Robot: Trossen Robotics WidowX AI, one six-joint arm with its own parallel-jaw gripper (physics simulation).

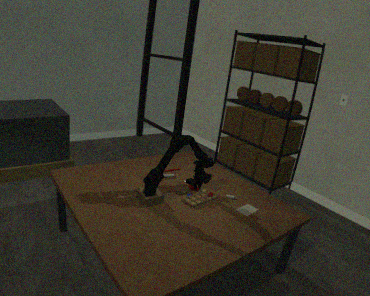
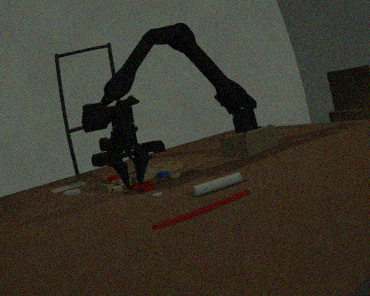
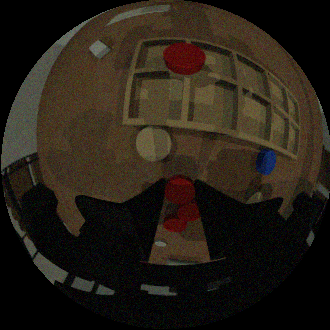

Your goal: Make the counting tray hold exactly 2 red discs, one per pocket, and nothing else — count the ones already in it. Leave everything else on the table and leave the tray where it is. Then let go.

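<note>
The tan counting tray [image 3: 210, 130] [image 1: 192, 204] has two rows of pockets. One red disc [image 3: 184, 58] [image 1: 210, 194] [image 2: 113, 178] is at its far row, overlapping the divider between two pockets; the other visible pockets hold no disc. My gripper [image 3: 179, 182] [image 2: 135, 186] is low beside the tray, its fingertips shut on a red disc [image 3: 180, 191], one on each side. Two more red discs [image 3: 188, 211] [image 3: 175, 223] lie behind it on the table, partly hidden between the fingers. The held disc's underside is hidden.
A pale disc [image 3: 153, 144] and a blue disc [image 3: 266, 162] [image 2: 162, 174] lie beside the tray. A white block [image 3: 100, 49] [image 2: 72, 192] and a paper sheet [image 1: 247, 209] lie beyond it. A white cylinder [image 2: 217, 184] and a red rod [image 2: 201, 209] lie on the opposite side.
</note>
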